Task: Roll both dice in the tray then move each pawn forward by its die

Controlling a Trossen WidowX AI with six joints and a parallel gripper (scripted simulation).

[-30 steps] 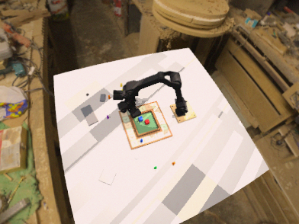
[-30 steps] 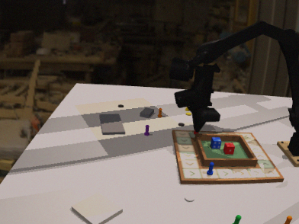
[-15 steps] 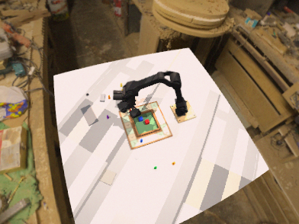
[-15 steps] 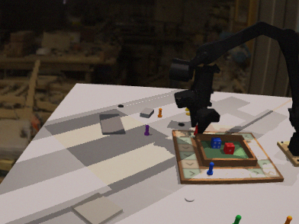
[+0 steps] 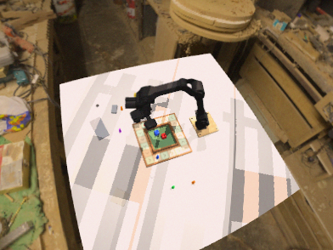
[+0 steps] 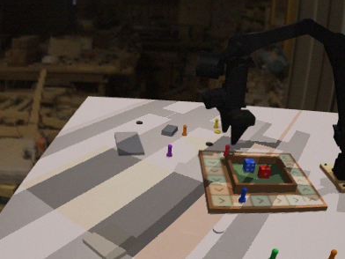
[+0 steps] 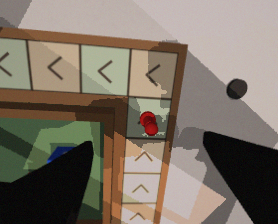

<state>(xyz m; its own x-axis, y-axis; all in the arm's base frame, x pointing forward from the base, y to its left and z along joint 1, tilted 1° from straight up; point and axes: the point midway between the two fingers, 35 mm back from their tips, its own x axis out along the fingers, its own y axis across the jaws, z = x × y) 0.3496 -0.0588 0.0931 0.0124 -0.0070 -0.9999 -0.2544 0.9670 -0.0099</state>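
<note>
The red pawn is 4 cm below my gripper tip and 1 cm to the right of it. From my gripper tip the other things lie so: grey block 18 cm ahead, 16 cm to the right, 6 cm below; then purple pawn 16 cm ahead, 5 cm below; then blue pawn 22 cm to the left, 4 cm below, 3 cm behind.
</note>
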